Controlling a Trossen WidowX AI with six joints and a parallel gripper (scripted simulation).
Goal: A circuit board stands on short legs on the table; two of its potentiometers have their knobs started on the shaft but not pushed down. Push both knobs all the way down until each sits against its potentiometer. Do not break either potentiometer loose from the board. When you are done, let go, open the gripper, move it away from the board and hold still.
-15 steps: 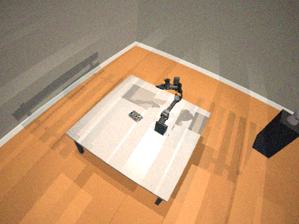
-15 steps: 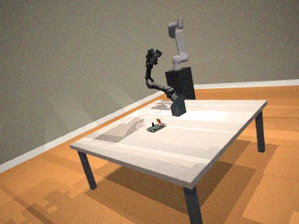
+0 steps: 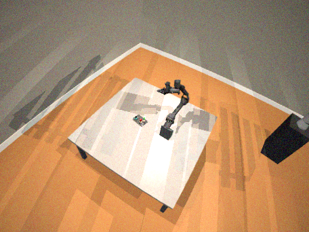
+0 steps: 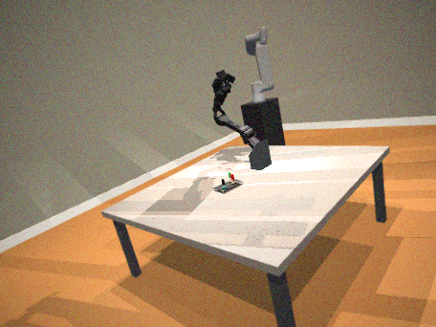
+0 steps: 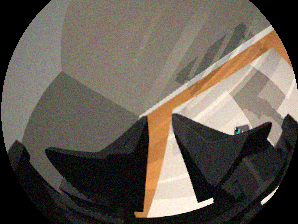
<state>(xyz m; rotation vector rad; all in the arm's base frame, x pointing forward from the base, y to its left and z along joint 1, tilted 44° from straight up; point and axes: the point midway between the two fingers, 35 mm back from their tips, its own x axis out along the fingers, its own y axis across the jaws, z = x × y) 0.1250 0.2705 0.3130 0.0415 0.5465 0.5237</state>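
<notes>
Right now my gripper tip is 480 mm above the red knob, 110 mm short of it and 60 mm to the right of it.
</notes>
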